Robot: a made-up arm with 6 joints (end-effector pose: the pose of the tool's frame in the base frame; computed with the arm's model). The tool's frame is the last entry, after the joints. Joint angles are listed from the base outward.
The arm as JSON. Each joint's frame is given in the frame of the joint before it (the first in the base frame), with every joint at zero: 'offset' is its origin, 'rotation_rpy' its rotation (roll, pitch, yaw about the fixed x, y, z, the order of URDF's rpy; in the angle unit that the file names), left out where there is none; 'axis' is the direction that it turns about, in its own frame. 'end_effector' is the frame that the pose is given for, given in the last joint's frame.
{
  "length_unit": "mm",
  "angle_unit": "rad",
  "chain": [
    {
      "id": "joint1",
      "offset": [
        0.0,
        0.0,
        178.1
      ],
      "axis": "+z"
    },
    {
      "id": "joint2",
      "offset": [
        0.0,
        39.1,
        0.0
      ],
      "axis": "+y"
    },
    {
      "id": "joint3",
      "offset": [
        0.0,
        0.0,
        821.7
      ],
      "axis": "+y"
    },
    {
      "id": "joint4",
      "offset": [
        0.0,
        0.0,
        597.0
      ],
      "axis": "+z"
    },
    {
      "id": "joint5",
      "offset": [
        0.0,
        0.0,
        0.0
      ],
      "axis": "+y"
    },
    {
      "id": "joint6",
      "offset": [
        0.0,
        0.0,
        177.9
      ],
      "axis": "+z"
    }
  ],
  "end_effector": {
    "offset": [
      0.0,
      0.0,
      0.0
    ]
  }
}
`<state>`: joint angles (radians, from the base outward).
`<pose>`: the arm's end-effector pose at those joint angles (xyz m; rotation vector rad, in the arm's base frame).
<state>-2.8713 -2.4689 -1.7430 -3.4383 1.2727 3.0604</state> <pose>-0.1070 -0.1218 -0.6335 1.0425 0.6264 -2.6760</pose>
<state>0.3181 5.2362 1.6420 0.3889 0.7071 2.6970</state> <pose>-0.2278 0.0123 1.1356 -1.5800 -0.6672 -2.2814</pose>
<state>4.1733 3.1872 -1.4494 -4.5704 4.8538 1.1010</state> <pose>-0.4096 -0.4213 -0.7707 0.1752 -1.7862 -0.7568</pose>
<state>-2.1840 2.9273 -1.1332 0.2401 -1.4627 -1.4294</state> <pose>-0.4707 -0.6637 -0.5937 -0.4704 -0.2968 2.6073</pose>
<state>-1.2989 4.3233 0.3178 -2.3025 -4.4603 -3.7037</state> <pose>-0.4358 1.2315 -0.2878 -0.7955 -2.3407 0.9873</pose>
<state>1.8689 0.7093 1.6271 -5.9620 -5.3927 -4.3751</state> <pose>-0.3597 0.8889 0.2158 -0.3696 -2.9074 0.2288</pose>
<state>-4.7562 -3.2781 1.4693 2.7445 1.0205 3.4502</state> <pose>-0.1207 -0.5210 -0.9345 1.6890 -2.0580 0.0286</pose>
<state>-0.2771 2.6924 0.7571 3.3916 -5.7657 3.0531</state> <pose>0.2070 -0.0409 -1.3042 0.6133 2.8840 -0.2020</pose>
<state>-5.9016 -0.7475 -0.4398 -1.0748 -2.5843 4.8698</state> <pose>-0.9632 -0.2552 0.9061 -1.0835 1.9173 0.5244</pose>
